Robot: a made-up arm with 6 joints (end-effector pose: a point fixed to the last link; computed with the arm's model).
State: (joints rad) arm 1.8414 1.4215 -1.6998 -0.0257 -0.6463 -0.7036
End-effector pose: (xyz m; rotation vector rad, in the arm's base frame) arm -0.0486 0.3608 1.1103 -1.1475 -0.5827 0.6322
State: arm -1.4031 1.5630 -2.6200 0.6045 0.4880 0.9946
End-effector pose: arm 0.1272 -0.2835 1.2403 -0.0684 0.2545 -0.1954
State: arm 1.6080 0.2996 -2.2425 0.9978 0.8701 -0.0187
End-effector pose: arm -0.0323 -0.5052 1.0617 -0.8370 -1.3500 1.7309
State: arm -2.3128 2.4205 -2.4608 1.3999 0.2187 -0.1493
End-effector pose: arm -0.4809 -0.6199 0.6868 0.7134 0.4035 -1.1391
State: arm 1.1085 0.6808 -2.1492 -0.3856 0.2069 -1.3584
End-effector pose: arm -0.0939 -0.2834 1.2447 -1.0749 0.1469 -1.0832
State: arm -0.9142 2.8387 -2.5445 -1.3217 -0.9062 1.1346
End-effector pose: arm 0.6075 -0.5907 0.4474 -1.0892 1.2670 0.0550
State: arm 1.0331 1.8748 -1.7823 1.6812 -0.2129 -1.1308
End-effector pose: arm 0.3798 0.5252 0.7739 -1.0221 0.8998 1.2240
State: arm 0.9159 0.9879 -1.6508 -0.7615 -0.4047 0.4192
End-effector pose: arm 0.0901 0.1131 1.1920 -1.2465 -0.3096 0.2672
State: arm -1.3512 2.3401 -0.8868 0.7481 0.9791 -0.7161
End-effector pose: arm 0.1440 -0.3016 0.2519 0.8687 1.6083 1.5218
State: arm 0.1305 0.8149 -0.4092 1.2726 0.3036 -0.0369
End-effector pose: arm 0.2150 0.0652 0.6215 0.0628 1.2890 1.2704
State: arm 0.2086 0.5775 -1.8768 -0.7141 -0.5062 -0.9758
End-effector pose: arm -0.2972 -0.0367 1.1977 -0.7319 0.0486 -2.0597
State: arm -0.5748 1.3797 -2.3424 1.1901 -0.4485 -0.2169
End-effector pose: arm 0.1853 -0.1636 1.2574 -0.2413 -0.1538 -0.3057
